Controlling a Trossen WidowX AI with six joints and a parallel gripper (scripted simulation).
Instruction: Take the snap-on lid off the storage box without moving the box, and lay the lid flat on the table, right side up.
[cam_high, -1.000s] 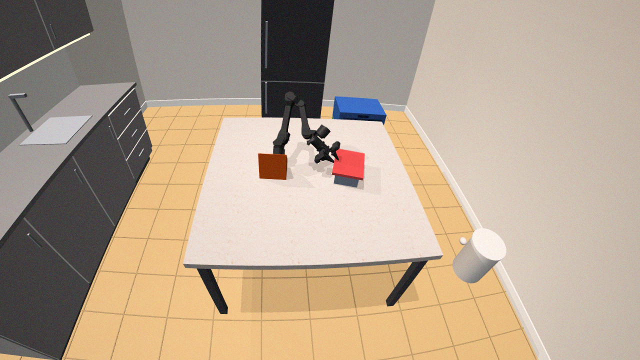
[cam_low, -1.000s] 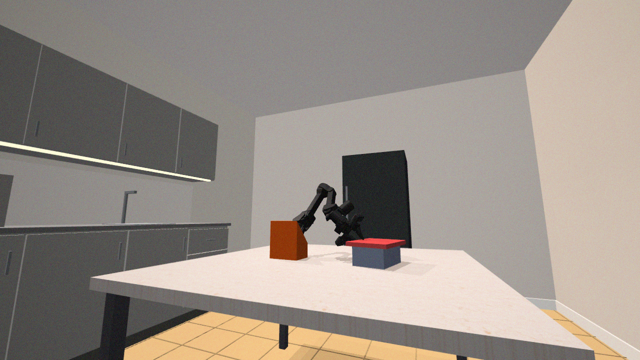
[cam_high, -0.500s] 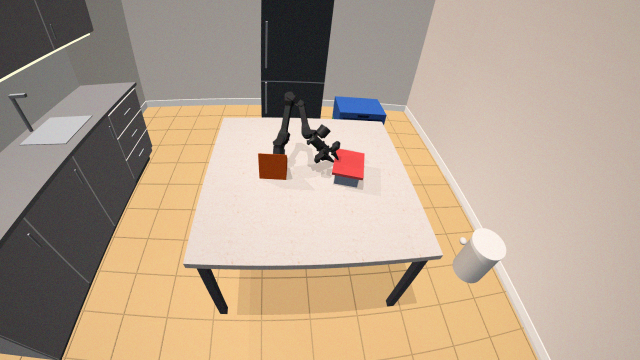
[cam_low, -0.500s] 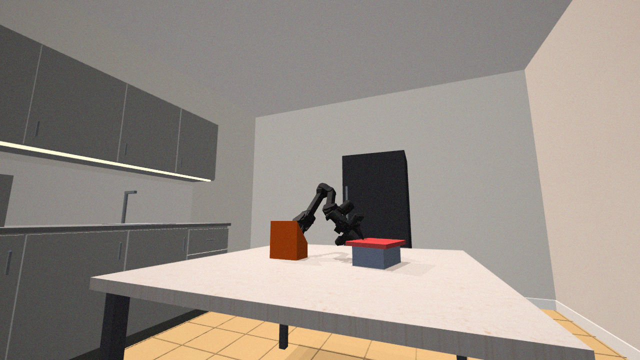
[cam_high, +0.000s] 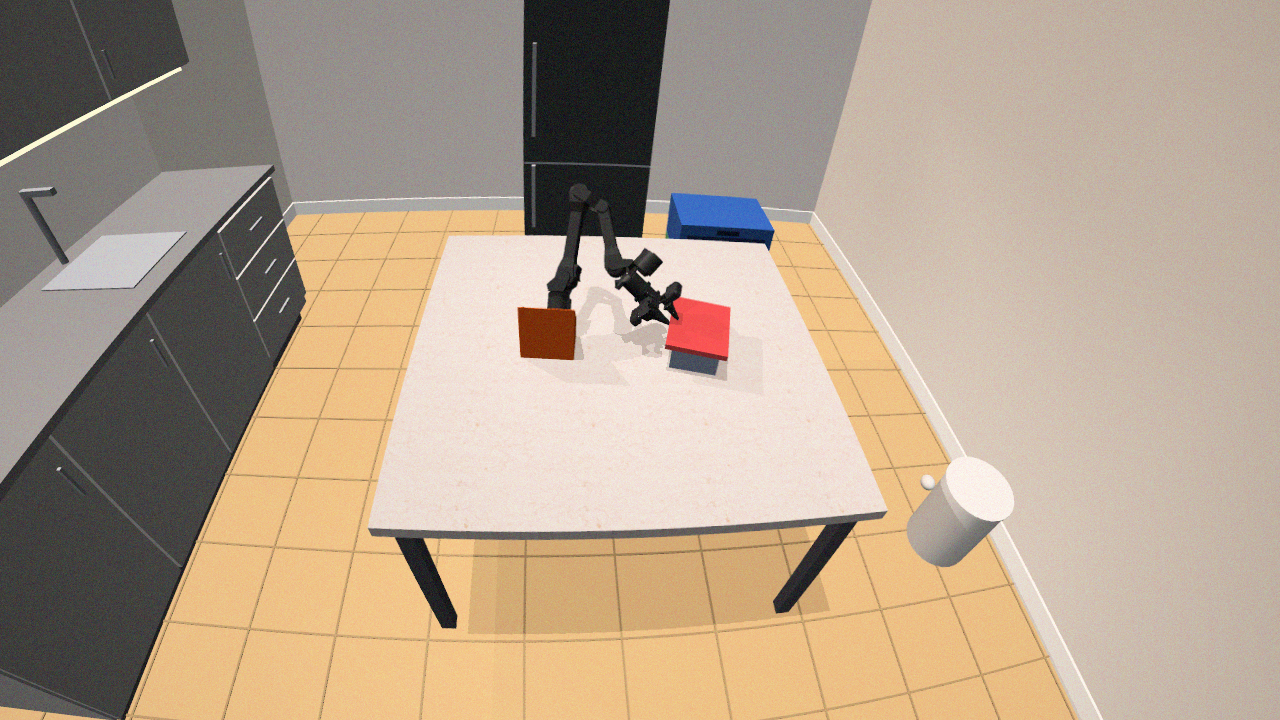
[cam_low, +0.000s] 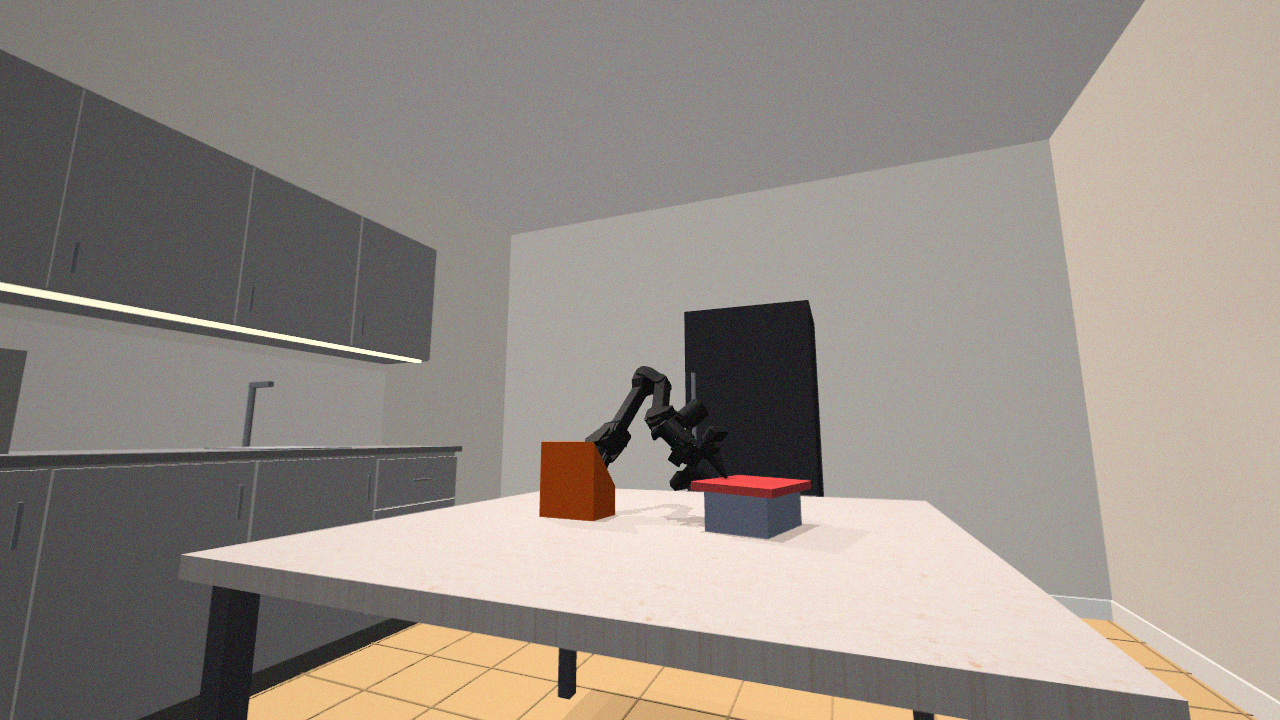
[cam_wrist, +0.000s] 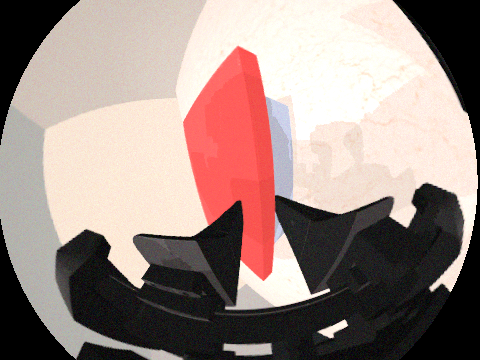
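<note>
Now: the red lid 7 cm ahead of my gripper tip and 2 cm to the right of it. The rest, counted from my gripper tip: grey-blue storage box: 7 cm ahead, 4 cm below, 2 cm to the right.
</note>
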